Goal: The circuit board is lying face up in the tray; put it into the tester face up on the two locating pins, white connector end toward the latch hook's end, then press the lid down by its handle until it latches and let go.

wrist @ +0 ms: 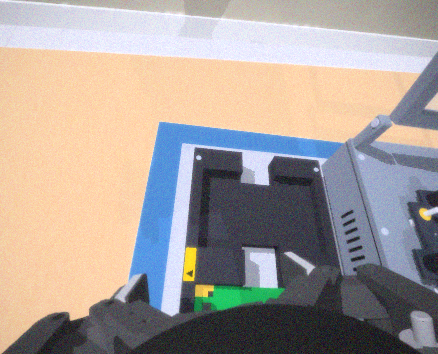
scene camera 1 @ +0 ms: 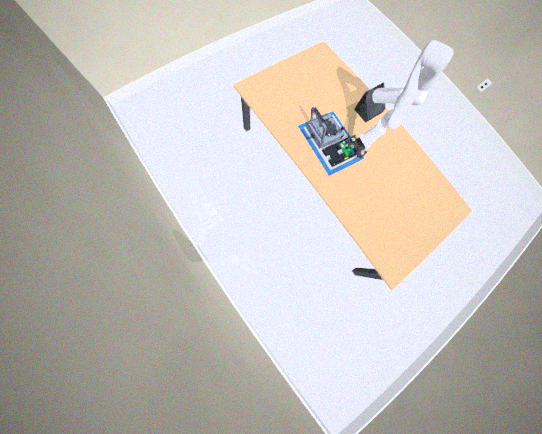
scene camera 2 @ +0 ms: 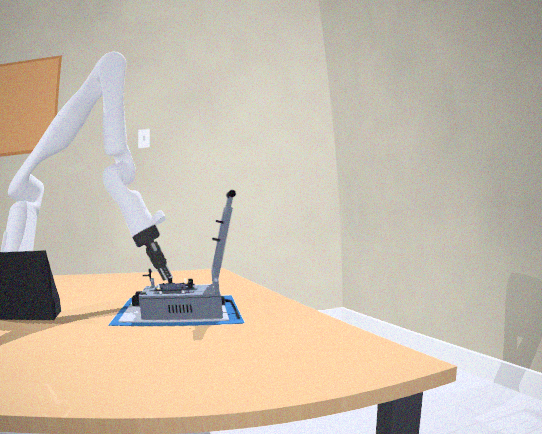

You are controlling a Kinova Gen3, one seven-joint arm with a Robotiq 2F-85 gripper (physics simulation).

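Places are measured from the arm's base along level axes (x ahead, y left, z up), in metres.
Where they show: gripper, fingertip midpoint: [wrist: 216, 278] [scene camera 1: 348, 153]; arm's base, origin of the base link: [scene camera 1: 376, 95] [scene camera 2: 15, 268].
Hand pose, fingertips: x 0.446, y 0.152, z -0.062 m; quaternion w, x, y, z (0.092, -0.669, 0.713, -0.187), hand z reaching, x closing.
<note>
Things, the pixels of their centre, and the offset from my fingertips. "spot": a spot on its surface instead. Level surfaces: height alone.
- green circuit board, body centre: [wrist: 268, 341] [scene camera 1: 347, 148] 0.048 m back, 0.033 m right, 0.037 m down
- dark tray, surface spot: [wrist: 217, 159] spot: 0.106 m ahead, 0.030 m right, 0.032 m down
- black handle knob, surface spot: [scene camera 2: 230, 193] spot: 0.094 m ahead, 0.294 m right, 0.208 m up
- wooden table, its level: 0.060 m down
The green circuit board [scene camera 1: 348, 149] [wrist: 239, 296] lies at the near end of the dark tray [scene camera 1: 336, 157] [wrist: 217, 159], mostly hidden under my wrist in the wrist view. My gripper [scene camera 1: 358, 145] [scene camera 2: 165, 274] [wrist: 216, 278] is open and holds nothing. It hangs tilted just over the board's end of the tray, with one finger on each side. The grey tester [scene camera 1: 322, 129] [scene camera 2: 181, 303] [wrist: 358, 197] stands beside the tray. Its lid [scene camera 2: 222, 241] is raised nearly upright, with the black handle knob [scene camera 2: 230, 193] at the top.
Tray and tester sit on a blue mat [scene camera 1: 329, 170] [scene camera 2: 235, 312] [wrist: 158, 197] on the wooden table [scene camera 1: 398, 194] [scene camera 2: 291, 357]. The arm's dark base block [scene camera 1: 370, 104] stands at the table edge behind the tray.
</note>
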